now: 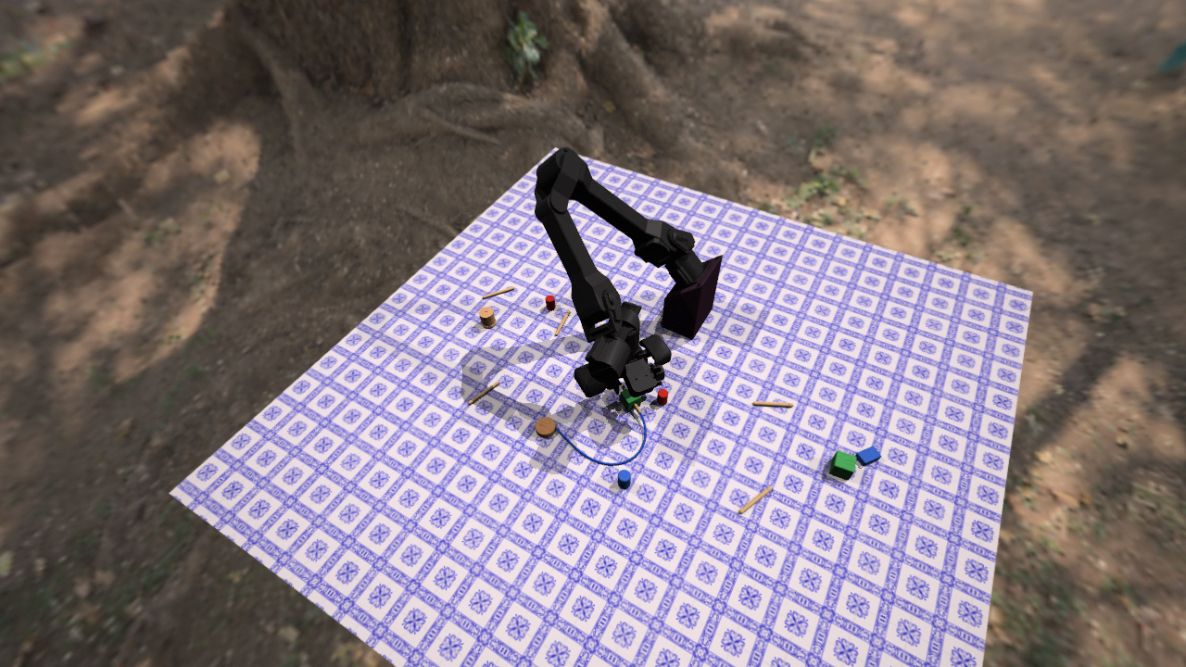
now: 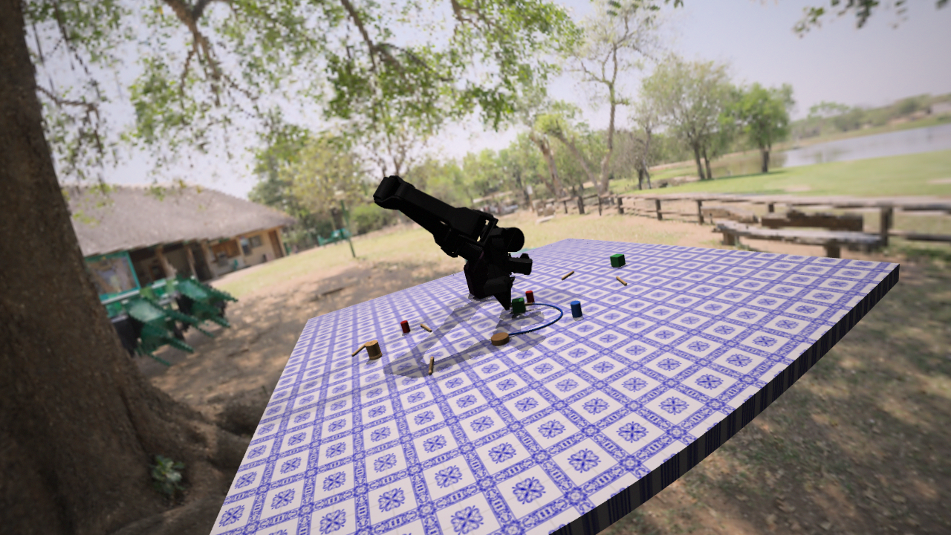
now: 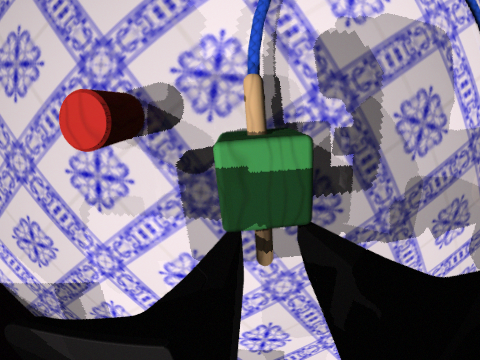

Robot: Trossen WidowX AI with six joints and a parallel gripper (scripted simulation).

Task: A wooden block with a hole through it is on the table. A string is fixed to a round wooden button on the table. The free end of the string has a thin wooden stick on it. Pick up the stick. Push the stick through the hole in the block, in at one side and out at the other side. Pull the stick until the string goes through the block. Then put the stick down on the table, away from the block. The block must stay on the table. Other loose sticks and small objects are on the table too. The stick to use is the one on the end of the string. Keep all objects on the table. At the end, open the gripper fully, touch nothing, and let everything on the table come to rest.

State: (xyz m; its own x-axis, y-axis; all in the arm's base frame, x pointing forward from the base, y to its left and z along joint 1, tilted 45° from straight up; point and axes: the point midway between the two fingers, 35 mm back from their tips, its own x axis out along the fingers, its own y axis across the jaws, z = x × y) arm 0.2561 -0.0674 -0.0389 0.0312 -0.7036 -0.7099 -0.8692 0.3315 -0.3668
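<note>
The thin stick lies 40 mm to the left of my gripper tip and 20 mm ahead of it. Also, from my gripper tip: round wooden button: 150 mm ahead, 90 mm to the right, 10 mm below; then blue cylinder: 170 mm ahead, 100 mm to the left; then string: 50 mm to the left, 30 mm ahead.
</note>
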